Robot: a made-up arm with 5 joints.
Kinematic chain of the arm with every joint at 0, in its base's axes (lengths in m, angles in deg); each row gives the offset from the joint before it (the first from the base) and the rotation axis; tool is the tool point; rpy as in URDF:
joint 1: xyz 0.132 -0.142 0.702 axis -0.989 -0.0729 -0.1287
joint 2: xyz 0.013 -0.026 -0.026 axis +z
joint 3: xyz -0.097 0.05 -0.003 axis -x
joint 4: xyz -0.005 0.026 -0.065 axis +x
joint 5: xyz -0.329 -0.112 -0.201 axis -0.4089 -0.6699 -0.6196
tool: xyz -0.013 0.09 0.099 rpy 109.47 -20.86 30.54
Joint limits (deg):
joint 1: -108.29..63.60
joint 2: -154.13..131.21
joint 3: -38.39..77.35
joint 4: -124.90..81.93
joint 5: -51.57..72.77
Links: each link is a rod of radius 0.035 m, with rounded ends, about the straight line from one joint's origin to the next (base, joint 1, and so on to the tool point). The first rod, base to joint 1, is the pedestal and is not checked.
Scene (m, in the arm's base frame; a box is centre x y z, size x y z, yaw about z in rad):
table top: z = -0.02
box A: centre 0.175 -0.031 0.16 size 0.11 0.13 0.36 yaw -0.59
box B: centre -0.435 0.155 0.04 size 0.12 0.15 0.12 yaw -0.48
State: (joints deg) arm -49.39 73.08 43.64 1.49 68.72
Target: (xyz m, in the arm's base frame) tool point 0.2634 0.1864 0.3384
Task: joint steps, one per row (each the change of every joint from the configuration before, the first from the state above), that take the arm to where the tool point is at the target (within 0.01 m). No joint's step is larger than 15 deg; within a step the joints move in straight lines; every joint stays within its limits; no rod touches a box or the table.
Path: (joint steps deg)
1: -4.47 -5.62 -13.67 11.39 0.68
2: -4.47 -5.61 -13.67 11.40 0.67
3: -4.47 -5.62 -13.67 11.39 0.67
4: -4.47 -5.61 -13.68 11.40 0.68
5: -4.47 -5.62 -13.67 11.39 0.68
6: -4.47 -5.61 -13.67 11.39 0.67
7: -3.89 10.88 13.22 -10.67 -1.10
8: -3.88 10.89 13.22 -10.67 -1.09
9: -3.89 10.88 13.22 -10.67 -1.10
10: -3.89 10.89 13.22 -10.67 -1.10
11: -3.89 10.88 13.21 -10.67 -1.09
12: -3.89 10.89 13.22 -10.67 -1.10

